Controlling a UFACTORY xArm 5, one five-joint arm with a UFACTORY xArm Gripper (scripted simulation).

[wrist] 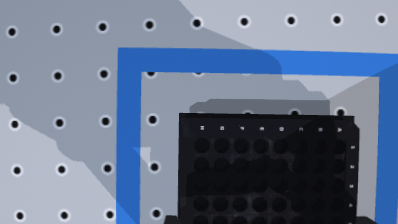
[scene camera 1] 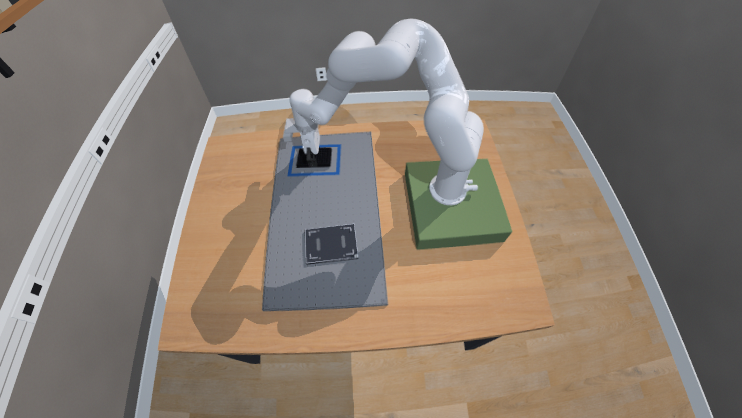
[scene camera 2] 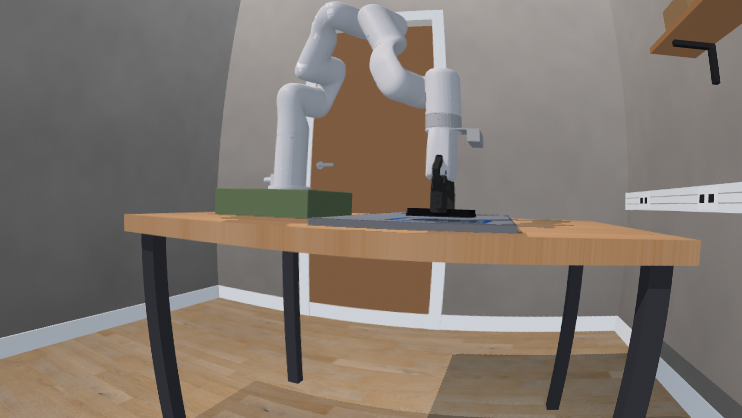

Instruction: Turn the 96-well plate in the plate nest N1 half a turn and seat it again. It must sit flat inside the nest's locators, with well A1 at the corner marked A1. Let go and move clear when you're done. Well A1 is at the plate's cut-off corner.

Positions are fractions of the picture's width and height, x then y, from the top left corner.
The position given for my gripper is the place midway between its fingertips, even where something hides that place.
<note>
In view: my gripper (scene camera 2: 0.60, 0.51), a black 96-well plate (wrist: 0.77, 0.82) and a plate nest N1 (scene camera 1: 0.45, 0.59).
</note>
